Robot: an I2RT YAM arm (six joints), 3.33 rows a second.
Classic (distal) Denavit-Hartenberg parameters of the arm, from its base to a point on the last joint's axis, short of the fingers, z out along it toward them. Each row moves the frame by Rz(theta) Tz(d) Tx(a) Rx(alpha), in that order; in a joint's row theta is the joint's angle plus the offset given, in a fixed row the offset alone. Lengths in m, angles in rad.
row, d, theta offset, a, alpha
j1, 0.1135, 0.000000, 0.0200, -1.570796
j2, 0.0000, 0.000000, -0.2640, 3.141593
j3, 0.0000, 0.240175, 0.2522, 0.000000
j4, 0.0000, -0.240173, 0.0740, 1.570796
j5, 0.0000, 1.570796, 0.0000, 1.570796
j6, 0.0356, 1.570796, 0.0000, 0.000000
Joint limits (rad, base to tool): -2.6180..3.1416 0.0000..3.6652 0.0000..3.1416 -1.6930..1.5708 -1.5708..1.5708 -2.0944..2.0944
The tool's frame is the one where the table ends.
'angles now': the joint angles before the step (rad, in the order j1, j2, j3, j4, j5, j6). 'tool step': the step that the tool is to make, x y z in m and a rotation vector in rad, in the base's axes. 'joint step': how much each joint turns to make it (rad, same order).
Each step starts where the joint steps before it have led.
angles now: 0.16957, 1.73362, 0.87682, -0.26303, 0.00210, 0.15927
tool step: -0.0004, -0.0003, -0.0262, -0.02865, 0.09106, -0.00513
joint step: 0.00087, 0.08749, 0.00012, -0.00723, 0.01415, 0.00048
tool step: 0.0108, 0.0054, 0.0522, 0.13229, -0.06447, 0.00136
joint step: -0.00141, -0.10302, 0.10376, -0.11905, -0.11112, 0.04401
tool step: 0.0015, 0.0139, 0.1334, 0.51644, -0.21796, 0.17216
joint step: -0.00849, -0.20327, 0.23178, -0.08249, -0.48926, 0.13453
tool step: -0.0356, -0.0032, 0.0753, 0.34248, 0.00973, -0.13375
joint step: -0.00025, -0.19038, 0.03323, 0.08337, -0.09062, 0.43889
